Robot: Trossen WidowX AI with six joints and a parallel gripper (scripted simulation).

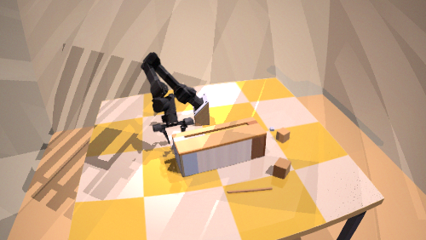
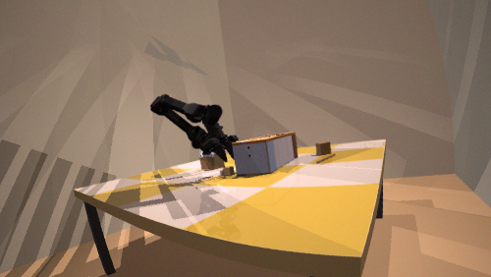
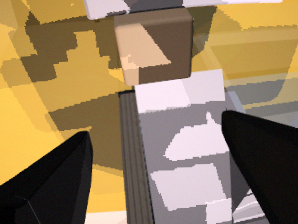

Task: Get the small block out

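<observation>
The tan block lies 20 mm behind my gripper tip and 40 mm below it. From my gripper tip the other things lie so: box 30 mm ahead, 180 mm to the left; tiny piece 90 mm behind, 490 mm to the left, 50 mm below; thin stick 310 mm ahead, 270 mm to the left, 50 mm below.
</observation>
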